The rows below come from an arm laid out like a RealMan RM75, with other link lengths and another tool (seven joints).
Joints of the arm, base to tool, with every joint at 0 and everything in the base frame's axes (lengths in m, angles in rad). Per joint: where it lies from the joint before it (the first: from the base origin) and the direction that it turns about. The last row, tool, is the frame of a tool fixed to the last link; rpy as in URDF.
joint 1: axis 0 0 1 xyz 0 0 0.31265
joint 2: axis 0 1 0 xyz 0 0 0
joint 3: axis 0 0 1 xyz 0 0 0.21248
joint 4: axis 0 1 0 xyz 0 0 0
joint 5: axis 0 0 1 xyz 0 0 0.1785
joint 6: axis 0 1 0 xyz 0 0 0
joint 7: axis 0 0 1 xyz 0 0 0.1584
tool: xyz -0.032 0.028 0.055 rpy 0 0.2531 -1.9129
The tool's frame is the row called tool.
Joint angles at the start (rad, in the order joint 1, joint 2, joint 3, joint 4, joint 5, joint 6, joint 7):
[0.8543, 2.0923, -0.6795, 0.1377, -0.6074, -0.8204, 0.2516]
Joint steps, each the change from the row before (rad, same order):
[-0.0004, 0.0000, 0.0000, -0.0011, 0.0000, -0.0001, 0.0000]
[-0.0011, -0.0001, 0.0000, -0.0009, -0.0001, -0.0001, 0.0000]
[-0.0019, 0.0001, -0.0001, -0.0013, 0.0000, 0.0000, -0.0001]
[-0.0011, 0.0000, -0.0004, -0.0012, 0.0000, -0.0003, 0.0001]
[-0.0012, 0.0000, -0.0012, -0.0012, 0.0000, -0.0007, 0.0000]
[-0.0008, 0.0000, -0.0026, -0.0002, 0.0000, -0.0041, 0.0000]
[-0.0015, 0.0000, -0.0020, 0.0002, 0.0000, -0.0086, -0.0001]
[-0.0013, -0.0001, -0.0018, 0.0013, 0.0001, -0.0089, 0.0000]
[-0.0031, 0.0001, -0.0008, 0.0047, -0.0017, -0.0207, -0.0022]
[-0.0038, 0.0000, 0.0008, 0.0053, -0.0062, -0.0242, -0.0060]
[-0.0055, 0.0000, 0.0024, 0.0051, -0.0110, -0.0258, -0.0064]
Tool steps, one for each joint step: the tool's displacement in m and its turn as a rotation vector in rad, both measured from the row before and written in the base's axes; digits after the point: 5 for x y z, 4 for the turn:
[0.00002, 0.00010, 0.00030, 0.0009, -0.0003, 0.0003]
[0.00037, -0.00005, 0.00028, 0.0008, -0.0003, -0.0005]
[0.00066, -0.00017, 0.00027, 0.0009, -0.0005, -0.0011]
[0.00027, -0.00004, 0.00030, 0.0009, -0.0004, 0.0000]
[0.00020, -0.00011, 0.00024, 0.0007, -0.0010, 0.0006]
[-0.00052, -0.00029, 0.00022, 0.0010, -0.0008, 0.0039]
[-0.00092, -0.00049, 0.00077, 0.0036, 0.0006, 0.0062]
[-0.00089, -0.00060, 0.00062, 0.0031, 0.0012, 0.0059]
[-0.00189, -0.00170, 0.00095, 0.0065, 0.0024, 0.0127]
[-0.00246, -0.00220, 0.00069, 0.0065, -0.0017, 0.0172]
[-0.00241, -0.00277, 0.00043, 0.0057, -0.0031, 0.0189]

